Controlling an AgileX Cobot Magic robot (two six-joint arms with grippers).
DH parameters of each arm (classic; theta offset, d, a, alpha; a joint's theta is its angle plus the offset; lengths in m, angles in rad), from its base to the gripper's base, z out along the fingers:
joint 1: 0 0.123 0 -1.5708
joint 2: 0.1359 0 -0.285 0
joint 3: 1.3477 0 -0.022 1.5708
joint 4: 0 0.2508 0 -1.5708
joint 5: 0 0 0.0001 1.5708
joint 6: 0 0.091 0 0
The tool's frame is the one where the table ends.
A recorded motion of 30 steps. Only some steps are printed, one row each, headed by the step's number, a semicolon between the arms.
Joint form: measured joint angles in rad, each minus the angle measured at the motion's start. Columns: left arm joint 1, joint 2, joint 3, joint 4, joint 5, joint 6; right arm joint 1, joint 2, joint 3, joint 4, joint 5, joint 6.
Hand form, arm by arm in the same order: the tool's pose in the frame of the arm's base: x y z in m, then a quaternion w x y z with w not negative. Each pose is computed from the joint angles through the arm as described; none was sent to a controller.
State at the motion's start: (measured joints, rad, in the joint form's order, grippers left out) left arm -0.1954 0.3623 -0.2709 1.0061 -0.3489 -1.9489; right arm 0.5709 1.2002 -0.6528 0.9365 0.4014 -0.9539
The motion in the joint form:
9: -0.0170 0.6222 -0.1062 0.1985 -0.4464 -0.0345; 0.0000 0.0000 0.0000 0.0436 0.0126 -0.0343
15: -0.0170 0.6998 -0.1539 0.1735 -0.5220 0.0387; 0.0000 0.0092 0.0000 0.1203 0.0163 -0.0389
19: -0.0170 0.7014 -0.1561 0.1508 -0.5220 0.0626; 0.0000 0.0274 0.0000 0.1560 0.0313 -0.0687
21: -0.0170 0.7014 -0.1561 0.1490 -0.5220 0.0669; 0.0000 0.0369 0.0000 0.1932 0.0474 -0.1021
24: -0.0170 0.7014 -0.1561 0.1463 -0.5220 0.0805; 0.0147 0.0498 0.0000 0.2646 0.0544 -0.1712
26: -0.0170 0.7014 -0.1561 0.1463 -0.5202 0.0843; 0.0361 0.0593 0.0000 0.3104 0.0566 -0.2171
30: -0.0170 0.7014 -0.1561 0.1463 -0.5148 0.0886; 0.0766 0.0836 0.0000 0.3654 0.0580 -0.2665
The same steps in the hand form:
9: 0.1548 -0.0954 0.2625 0.36348 -0.02936 0.74979 -0.55211; 0.1802 0.1520 0.2532 0.36193 -0.34087 0.82914 0.25561
15: 0.1677 -0.1019 0.2680 0.36504 0.00156 0.73760 -0.56806; 0.1810 0.1545 0.2531 0.35578 -0.31387 0.83496 0.27884
19: 0.1690 -0.1016 0.2696 0.37393 0.00147 0.73282 -0.56845; 0.1818 0.1571 0.2496 0.34608 -0.31526 0.83578 0.28690
21: 0.1691 -0.1016 0.2697 0.37531 0.00233 0.73245 -0.56802; 0.1817 0.1592 0.2482 0.34073 -0.31784 0.83380 0.29608
24: 0.1692 -0.1015 0.2698 0.37939 0.00623 0.73188 -0.56602; 0.1805 0.1646 0.2474 0.34045 -0.32534 0.82628 0.30905
26: 0.1693 -0.1014 0.2697 0.38066 0.00714 0.73226 -0.56467; 0.1781 0.1702 0.2466 0.33924 -0.33480 0.81953 0.31811
30: 0.1696 -0.1012 0.2694 0.38246 0.00729 0.73340 -0.56196; 0.1737 0.1803 0.2424 0.32952 -0.34867 0.81284 0.33036

